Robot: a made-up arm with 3 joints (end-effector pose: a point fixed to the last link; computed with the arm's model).
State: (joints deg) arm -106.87 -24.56 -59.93
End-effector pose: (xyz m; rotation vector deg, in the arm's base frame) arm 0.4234 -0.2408 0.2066 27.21 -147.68 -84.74
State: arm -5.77 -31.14 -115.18
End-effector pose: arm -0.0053 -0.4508 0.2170 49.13 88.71 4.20
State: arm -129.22 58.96 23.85
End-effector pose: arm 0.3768 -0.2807 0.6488 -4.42 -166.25 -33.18
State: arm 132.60 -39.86 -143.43
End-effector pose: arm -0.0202 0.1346 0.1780 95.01 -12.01 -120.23
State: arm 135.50 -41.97 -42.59
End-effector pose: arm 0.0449 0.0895 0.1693 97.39 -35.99 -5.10
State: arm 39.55 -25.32 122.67
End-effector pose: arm -0.2188 -0.2538 0.3328 -28.35 33.55 -123.00
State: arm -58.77 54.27 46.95
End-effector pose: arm 0.1035 -0.3996 0.6728 -109.41 -116.80 -44.68
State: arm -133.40 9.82 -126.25
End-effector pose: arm 0.5577 -0.1294 0.4027 -67.58 68.63 58.80
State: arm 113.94 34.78 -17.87
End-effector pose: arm 0.0906 0.2128 0.5489 143.30 -49.40 -32.96
